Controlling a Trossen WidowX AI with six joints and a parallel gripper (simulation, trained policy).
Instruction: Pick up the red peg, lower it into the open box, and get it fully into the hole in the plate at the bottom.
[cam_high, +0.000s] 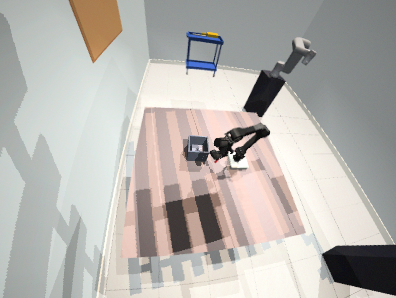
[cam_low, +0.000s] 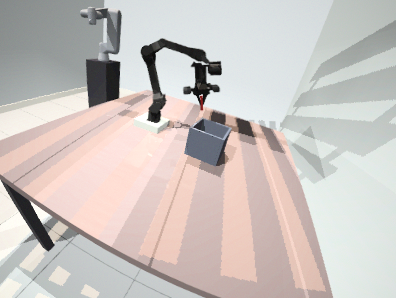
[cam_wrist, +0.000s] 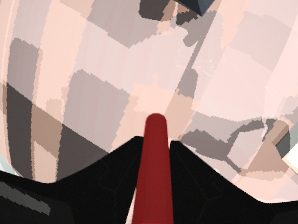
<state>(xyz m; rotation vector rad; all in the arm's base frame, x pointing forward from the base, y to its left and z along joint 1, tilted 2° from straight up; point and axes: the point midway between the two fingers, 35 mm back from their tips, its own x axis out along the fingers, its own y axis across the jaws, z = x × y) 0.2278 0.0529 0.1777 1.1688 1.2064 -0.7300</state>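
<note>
My gripper tip is 18 cm to the left of the pale plate, 13 cm above it and 9 cm short of it. Also, from my gripper tip: red peg 1 cm above.
</note>
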